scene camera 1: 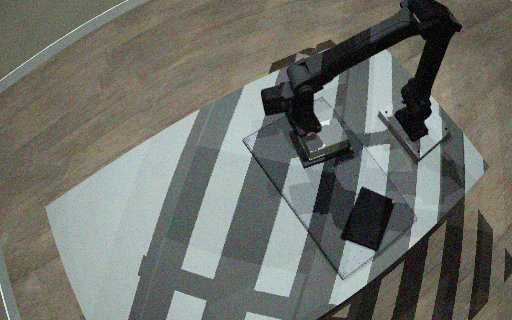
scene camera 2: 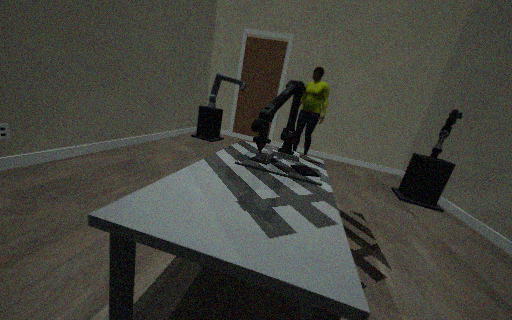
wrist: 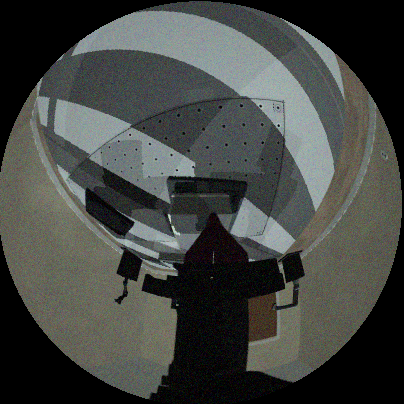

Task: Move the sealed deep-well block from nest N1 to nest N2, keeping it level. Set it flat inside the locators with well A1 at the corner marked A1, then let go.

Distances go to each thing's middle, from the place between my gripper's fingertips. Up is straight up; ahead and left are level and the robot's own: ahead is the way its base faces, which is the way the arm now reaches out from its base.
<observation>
Right now the deep-well block (scene camera 1: 332, 138) is 60 mm behind my hand, 20 mm to the left of it and 20 mm below it. Also, from my hand: perforated plate (scene camera 1: 324, 194) (30 mm behind, 140 mm to the left, 60 mm below); then dark nest plate (wrist: 235, 189) (60 mm behind, 20 mm to the left, 50 mm below).
</observation>
